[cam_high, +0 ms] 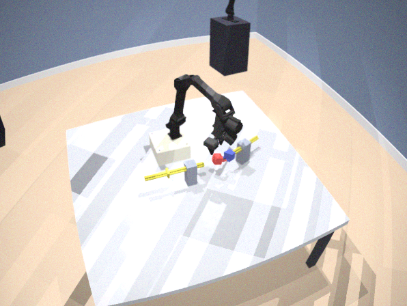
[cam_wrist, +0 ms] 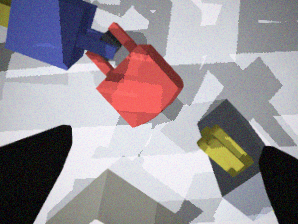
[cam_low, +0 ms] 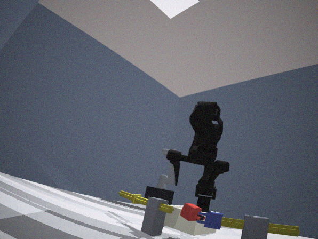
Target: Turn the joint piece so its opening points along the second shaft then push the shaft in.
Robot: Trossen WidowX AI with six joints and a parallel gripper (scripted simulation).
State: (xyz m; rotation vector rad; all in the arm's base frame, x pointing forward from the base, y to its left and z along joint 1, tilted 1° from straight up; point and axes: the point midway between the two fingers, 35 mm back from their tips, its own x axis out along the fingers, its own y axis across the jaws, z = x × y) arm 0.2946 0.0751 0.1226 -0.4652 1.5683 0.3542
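Right now the red square joint piece is 2 cm to the left of my gripper tip and 7 cm below it.
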